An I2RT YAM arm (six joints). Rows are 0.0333 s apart.
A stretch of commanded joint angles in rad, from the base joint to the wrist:
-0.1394 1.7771 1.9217 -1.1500 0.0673 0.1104
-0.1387 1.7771 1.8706 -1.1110 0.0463 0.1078
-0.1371 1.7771 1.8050 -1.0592 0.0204 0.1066
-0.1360 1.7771 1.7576 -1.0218 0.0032 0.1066
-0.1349 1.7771 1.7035 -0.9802 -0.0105 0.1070
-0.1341 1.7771 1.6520 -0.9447 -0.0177 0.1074
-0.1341 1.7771 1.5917 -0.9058 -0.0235 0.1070
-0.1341 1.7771 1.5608 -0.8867 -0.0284 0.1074
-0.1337 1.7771 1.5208 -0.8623 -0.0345 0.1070
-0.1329 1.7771 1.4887 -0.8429 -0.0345 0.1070
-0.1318 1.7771 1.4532 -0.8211 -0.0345 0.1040
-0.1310 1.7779 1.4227 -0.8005 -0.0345 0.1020
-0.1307 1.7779 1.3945 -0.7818 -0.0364 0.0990
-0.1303 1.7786 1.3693 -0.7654 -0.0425 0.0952
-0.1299 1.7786 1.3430 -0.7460 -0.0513 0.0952
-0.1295 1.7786 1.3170 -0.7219 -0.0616 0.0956
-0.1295 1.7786 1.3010 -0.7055 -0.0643 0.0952
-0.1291 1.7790 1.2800 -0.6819 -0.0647 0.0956
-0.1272 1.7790 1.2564 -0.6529 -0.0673 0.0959
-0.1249 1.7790 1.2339 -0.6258 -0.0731 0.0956
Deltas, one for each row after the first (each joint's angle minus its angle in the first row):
0.0007 0.0000 -0.0511 0.0390 -0.0210 -0.0026
0.0023 0.0000 -0.1167 0.0908 -0.0469 -0.0038
0.0034 0.0000 -0.1641 0.1282 -0.0641 -0.0038
0.0045 0.0000 -0.2182 0.1698 -0.0778 -0.0034
0.0053 0.0000 -0.2697 0.2053 -0.0850 -0.0030
0.0053 0.0000 -0.3300 0.2442 -0.0908 -0.0034
0.0053 0.0000 -0.3609 0.2633 -0.0957 -0.0030
0.0057 0.0000 -0.4009 0.2877 -0.1018 -0.0034
0.0065 0.0000 -0.4330 0.3071 -0.1018 -0.0034
0.0076 0.0000 -0.4685 0.3289 -0.1018 -0.0064
0.0084 0.0008 -0.4990 0.3495 -0.1018 -0.0084
0.0087 0.0008 -0.5272 0.3682 -0.1037 -0.0114
0.0091 0.0015 -0.5524 0.3846 -0.1098 -0.0152
0.0095 0.0015 -0.5787 0.4040 -0.1186 -0.0152
0.0099 0.0015 -0.6047 0.4281 -0.1289 -0.0148
0.0099 0.0015 -0.6207 0.4445 -0.1316 -0.0152
0.0103 0.0019 -0.6417 0.4681 -0.1320 -0.0148
0.0122 0.0019 -0.6653 0.4971 -0.1346 -0.0145
0.0145 0.0019 -0.6878 0.5242 -0.1404 -0.0148

